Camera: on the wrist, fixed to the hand. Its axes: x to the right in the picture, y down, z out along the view.
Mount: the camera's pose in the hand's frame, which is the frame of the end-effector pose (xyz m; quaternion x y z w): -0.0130 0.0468 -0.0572 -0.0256 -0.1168 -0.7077 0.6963
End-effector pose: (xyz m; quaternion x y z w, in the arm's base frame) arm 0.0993 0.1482 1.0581 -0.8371 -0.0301 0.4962 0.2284
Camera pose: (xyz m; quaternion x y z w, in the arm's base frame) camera 0.1328 0.0826 1.0725 -0.5095 -0.6528 0.2809 0.4853
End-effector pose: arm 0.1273 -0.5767 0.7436 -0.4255 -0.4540 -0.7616 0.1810
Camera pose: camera 0.1381 -0.6509 0.7453 0.0686 0.6189 0.6203 0.4769
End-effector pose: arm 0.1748 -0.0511 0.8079 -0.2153 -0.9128 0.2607 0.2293
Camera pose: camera 0.2284 -0.0001 0.8204 0.5206 -0.8214 0.0210 0.2320
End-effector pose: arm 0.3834 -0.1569 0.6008 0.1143 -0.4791 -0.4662 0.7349
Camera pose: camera 0.4553 -0.1373 0.5924 0.3454 -0.3266 -0.8703 0.1287
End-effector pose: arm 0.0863 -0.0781 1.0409 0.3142 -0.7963 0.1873 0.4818
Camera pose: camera 0.0960 -0.0053 1.0562 0.7919 -0.3932 -0.2676 0.3831
